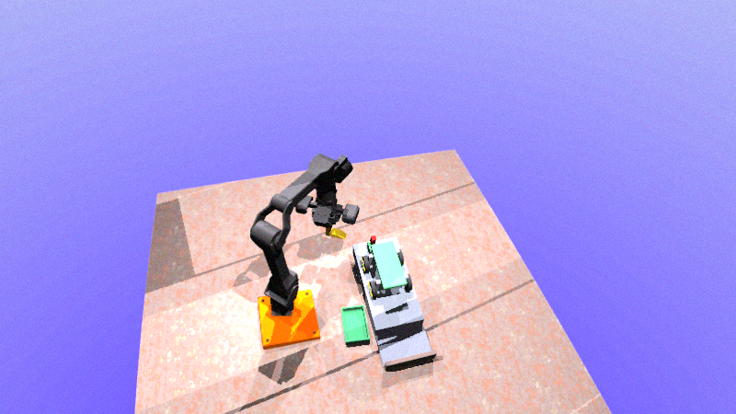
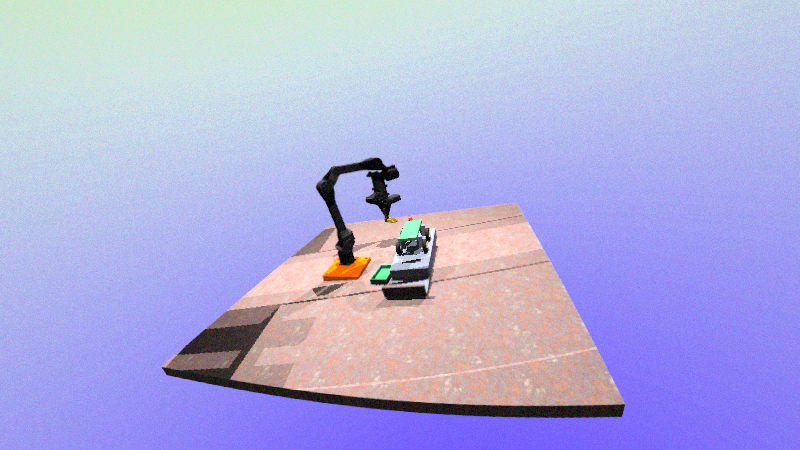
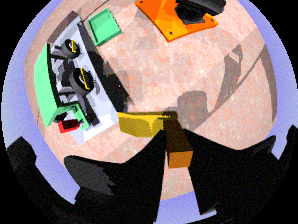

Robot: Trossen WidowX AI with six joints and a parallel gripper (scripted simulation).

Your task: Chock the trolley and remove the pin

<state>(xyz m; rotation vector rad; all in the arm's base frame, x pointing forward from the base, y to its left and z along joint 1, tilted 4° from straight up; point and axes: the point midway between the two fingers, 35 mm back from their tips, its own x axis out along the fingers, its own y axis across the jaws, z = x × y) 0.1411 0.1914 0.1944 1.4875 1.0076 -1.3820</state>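
Now: the yellow chock 2 cm ahead of my gripper tip, 1 cm to the right of it and 1 cm below it. From my gripper tip the other things lie so: red-headed stop pin 14 cm ahead, 3 cm to the right, 4 cm below; then green tray 7 cm ahead, 26 cm to the right, 18 cm below; then trolley 18 cm ahead, 13 cm to the right, 6 cm below.
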